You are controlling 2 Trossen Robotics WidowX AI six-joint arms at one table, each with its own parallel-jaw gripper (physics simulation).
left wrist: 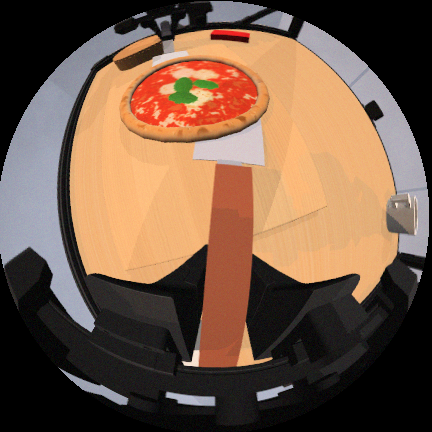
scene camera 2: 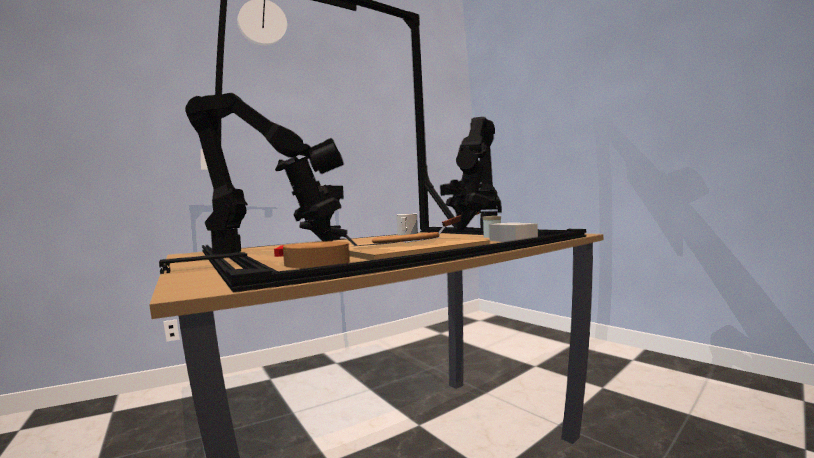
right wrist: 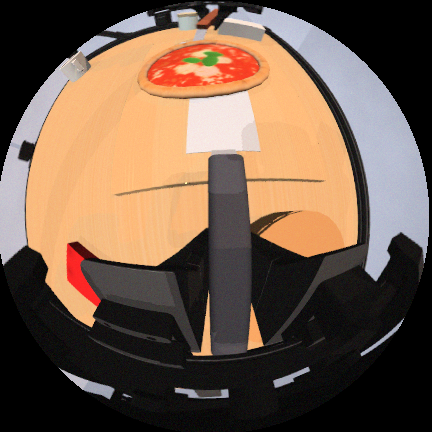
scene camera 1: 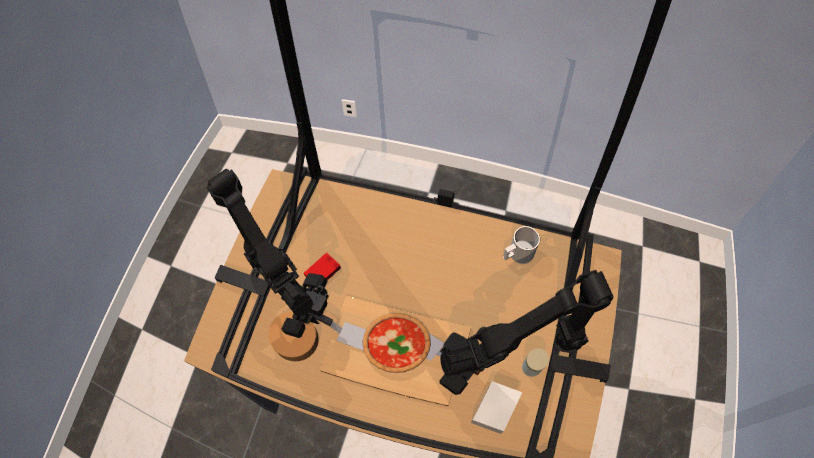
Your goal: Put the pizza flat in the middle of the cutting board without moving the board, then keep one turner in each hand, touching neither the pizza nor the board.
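The pizza lies face up and near level on both turners' blades, over the middle of the cutting board. A small height above the board shows; whether the blades touch it is unclear. My left gripper is shut on the brown-handled turner, its blade under the pizza's right side in scene camera 1. My right gripper is shut on the dark-handled turner, its blade under the left side. The pizza hides both blade tips.
A round wooden block lies beside the board below my right gripper. A red block lies behind it. A white box and a lidded jar stand near my left arm. A mug stands farther back.
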